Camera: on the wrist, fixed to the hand. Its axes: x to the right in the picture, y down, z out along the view.
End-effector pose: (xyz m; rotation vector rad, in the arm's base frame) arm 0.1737 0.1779 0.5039 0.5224 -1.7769 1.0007
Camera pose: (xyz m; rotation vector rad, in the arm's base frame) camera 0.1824 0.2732 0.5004 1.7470 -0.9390 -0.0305
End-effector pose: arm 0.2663 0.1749 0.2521 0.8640 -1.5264 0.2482
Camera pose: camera 0.2978 0.2592 0.2848 1.9624 -0.6839 -0.8642
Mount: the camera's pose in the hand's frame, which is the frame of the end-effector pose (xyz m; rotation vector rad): 0.0021 0.0490 -0.0823 0.1642 -0.2264 -1.5224
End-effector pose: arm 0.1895 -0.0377 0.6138 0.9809 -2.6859 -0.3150
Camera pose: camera 0.1849 -0.0116 0.7059 -2.5917 1.3335 0.3972
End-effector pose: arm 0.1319 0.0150 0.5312 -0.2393 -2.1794 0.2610
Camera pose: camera 0.2014 0.0707 0.5666 1.5332 -1.9402 -0.4187
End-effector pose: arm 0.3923 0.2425 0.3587 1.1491 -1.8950 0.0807
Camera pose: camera 0.4094 0.3070 0.4274 2.4613 -0.7471 -0.7539
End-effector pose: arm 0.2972 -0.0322 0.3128 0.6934 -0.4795 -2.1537
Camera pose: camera 0.3757 -0.0719 0.2748 -0.7021 0.1340 2.3460
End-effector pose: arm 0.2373 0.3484 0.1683 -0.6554 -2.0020 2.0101
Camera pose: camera 0.2809 0.4203 0.1223 0.9389 -1.4583 1.1731
